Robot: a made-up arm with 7 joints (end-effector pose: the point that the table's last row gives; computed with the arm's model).
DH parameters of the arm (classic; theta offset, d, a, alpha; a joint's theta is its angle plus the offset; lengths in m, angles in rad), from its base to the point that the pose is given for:
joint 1: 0 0.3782 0 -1.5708
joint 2: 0 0 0 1.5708
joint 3: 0 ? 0.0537 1.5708
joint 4: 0 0 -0.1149 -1.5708
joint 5: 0 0.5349 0 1.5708
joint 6: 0 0 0.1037 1.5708
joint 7: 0 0 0 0
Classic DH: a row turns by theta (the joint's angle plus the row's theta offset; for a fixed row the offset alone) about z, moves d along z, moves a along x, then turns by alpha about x.
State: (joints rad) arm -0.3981 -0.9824 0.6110 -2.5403 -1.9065 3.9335 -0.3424
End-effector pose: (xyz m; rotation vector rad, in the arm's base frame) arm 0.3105 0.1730 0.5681 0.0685 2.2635 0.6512
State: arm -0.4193 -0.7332 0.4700 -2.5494 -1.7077 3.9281 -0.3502
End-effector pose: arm 0.3628 0.1066 0.5401 0.4927 2.2283 1.0215
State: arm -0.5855 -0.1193 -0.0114 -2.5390 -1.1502 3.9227 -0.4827
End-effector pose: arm 0.3995 -0.1902 0.3839 1.7239 1.3603 1.3410
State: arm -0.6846 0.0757 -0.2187 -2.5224 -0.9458 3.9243 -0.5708
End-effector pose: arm 0.3227 -0.3144 0.3116 2.0065 0.8750 1.1400
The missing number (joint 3, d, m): 0.2519
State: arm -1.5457 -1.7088 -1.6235 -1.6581 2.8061 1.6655 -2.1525
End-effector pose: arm -0.7046 0.2755 0.2971 -1.3608 0.5022 0.9558
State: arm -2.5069 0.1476 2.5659 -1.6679 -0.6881 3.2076 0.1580
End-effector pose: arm 0.5418 0.0630 0.8476 1.8964 0.5367 2.1044
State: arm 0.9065 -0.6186 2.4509 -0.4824 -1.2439 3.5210 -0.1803
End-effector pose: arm -0.3829 -0.4431 0.8940 1.1663 -0.0532 -0.9765
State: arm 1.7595 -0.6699 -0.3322 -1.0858 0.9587 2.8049 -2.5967
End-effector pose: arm 0.2427 -0.0370 1.1664 -0.1130 0.9576 2.9769
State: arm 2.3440 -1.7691 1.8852 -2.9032 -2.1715 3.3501 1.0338
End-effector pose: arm -0.3192 0.0498 0.2762 -1.7869 0.7885 1.8482
